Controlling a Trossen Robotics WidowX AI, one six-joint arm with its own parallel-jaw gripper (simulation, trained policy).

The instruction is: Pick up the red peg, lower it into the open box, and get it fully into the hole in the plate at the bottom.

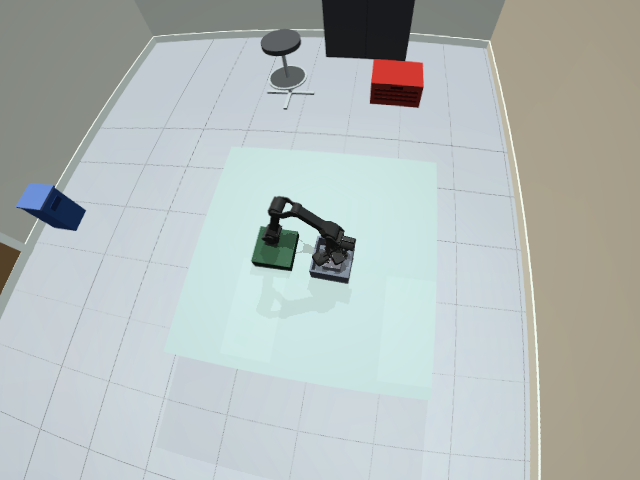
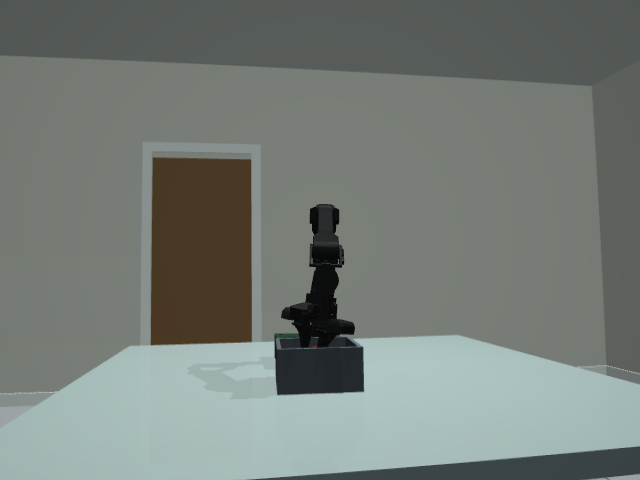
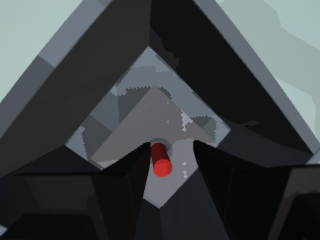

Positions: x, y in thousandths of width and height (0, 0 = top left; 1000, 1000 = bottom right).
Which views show the dark grey box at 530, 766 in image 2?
Image 1, image 2 and image 3: all of them.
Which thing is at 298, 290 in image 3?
A dark grey box.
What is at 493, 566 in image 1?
A dark grey box.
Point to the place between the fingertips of my gripper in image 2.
At 485, 743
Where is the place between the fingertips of my gripper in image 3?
At 536, 606
